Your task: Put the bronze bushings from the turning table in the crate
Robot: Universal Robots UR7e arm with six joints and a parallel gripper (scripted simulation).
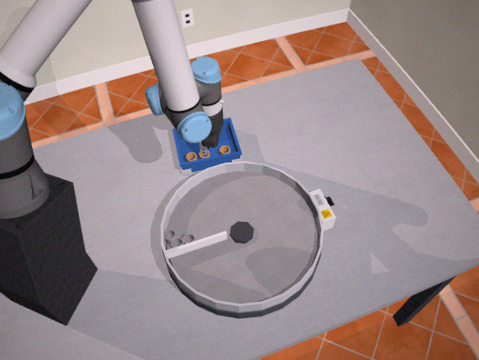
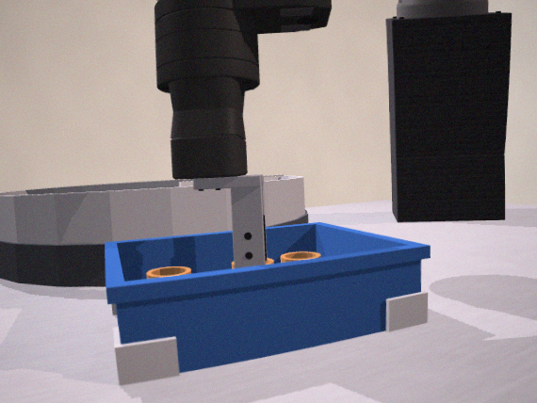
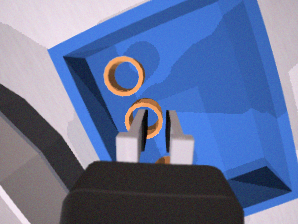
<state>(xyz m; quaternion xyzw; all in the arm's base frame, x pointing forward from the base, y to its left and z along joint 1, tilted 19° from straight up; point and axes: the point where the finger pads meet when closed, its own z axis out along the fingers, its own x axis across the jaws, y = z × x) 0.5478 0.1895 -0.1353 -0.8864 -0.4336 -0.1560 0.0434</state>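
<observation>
Right now my hand is 20 mm to the right of the blue crate, 20 mm above it and 10 mm short of it. From my hand the other things lie so: turning table 310 mm to the right, 30 mm behind.
</observation>
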